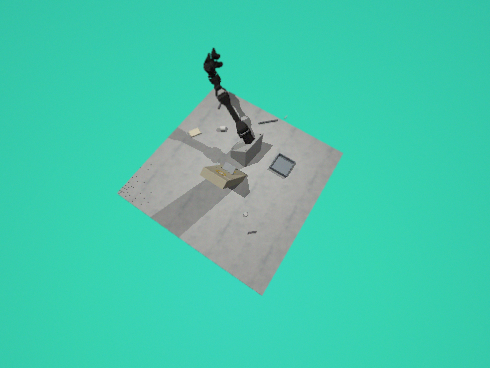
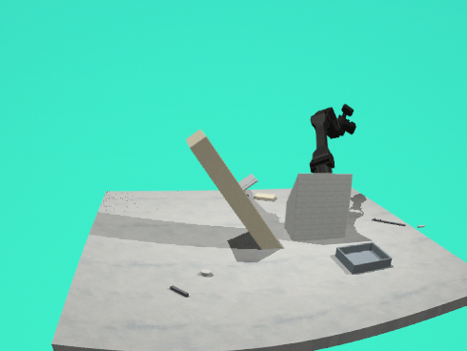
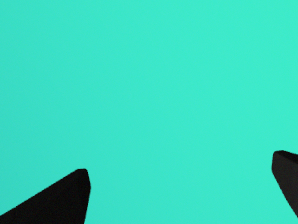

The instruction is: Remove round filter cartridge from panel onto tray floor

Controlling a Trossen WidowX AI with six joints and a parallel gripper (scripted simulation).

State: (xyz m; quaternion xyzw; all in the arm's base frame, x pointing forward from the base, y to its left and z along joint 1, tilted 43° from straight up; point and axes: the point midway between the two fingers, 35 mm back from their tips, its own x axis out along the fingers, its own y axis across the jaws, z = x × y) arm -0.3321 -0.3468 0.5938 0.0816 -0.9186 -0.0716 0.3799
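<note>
My gripper tip is now 740 mm short of the white filter cartridge, 720 mm to the right of it and 130 mm above it. The rest, counted from my gripper tip: tan slab 490 mm ahead, 390 mm below, 200 mm to the left; grey tray 960 mm to the left, 390 mm below, 270 mm ahead.
</note>
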